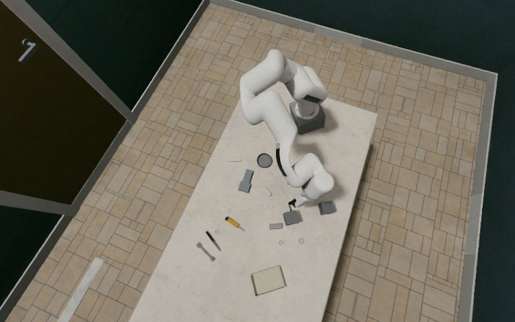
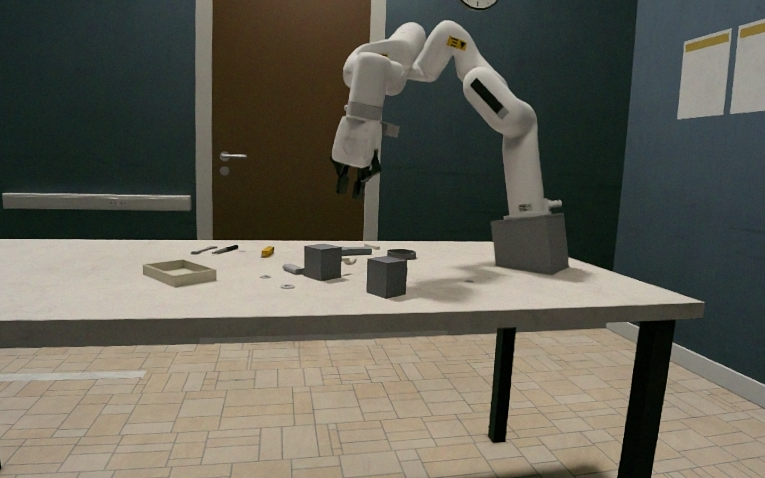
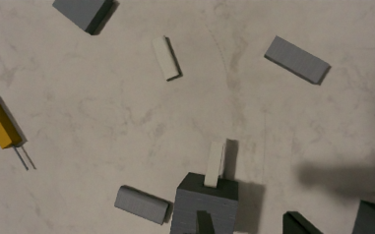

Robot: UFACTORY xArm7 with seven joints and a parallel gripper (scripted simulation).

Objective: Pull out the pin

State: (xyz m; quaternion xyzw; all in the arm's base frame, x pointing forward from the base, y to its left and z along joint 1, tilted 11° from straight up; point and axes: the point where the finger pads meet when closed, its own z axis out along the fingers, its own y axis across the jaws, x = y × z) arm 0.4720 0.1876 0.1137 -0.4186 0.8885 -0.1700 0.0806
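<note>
The pale piece lies 170 mm below my hand, 20 mm to the right of it and 20 mm ahead of it. The rest, counted from my hand: shallow tray: 360 mm ahead, 190 mm below, 40 mm to the left; then grey cylinder: 200 mm below, 130 mm ahead, 40 mm to the right.
</note>
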